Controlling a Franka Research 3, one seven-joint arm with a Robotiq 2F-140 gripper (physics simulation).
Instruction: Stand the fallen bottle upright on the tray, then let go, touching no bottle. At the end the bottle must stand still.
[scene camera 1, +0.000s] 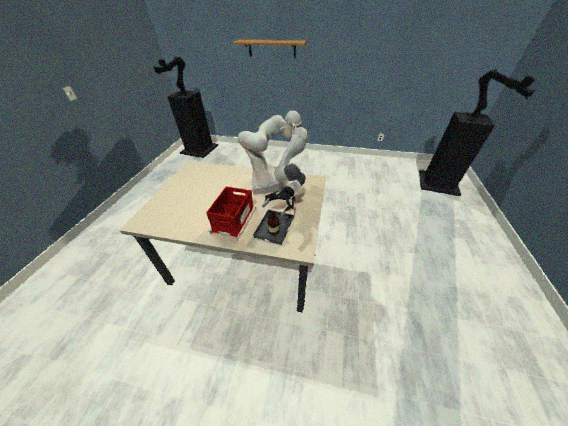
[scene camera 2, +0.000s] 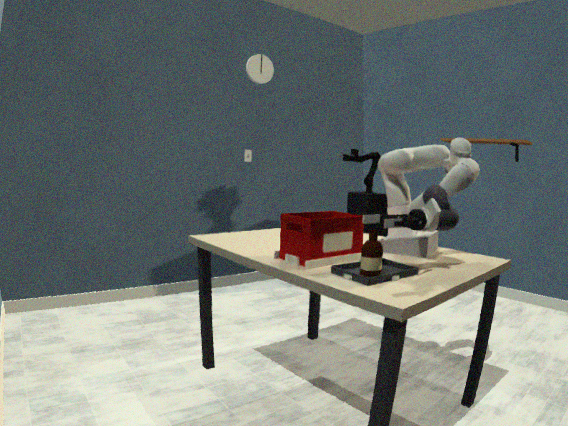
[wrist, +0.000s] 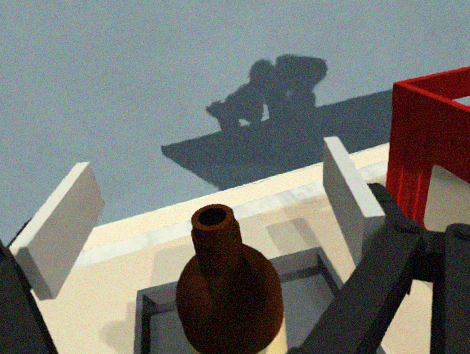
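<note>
The brown bottle (scene camera 1: 273, 223) (scene camera 2: 371, 260) (wrist: 230, 295) with a cream label stands upright on the dark tray (scene camera 1: 286, 225) (scene camera 2: 345, 271) (wrist: 305, 257). In the wrist view its open mouth and shoulder show, and its base is out of frame. My gripper (scene camera 1: 279, 204) (scene camera 2: 376, 224) (wrist: 207, 173) is wide open and empty. It is at about the height of the bottle's top or above, on the arm's side of it. In the wrist view both pale finger pads stand well apart from the neck, one to each side.
A red crate (scene camera 1: 222, 220) (scene camera 2: 320, 240) (wrist: 407, 130) stands on the table (scene camera 1: 170, 200) (scene camera 2: 240, 247) beside the tray, on the right in the wrist view. Two black arms on pedestals (scene camera 1: 190, 122) (scene camera 1: 456, 150) stand on the floor behind the table. A wooden shelf (scene camera 1: 270, 43) hangs on the wall.
</note>
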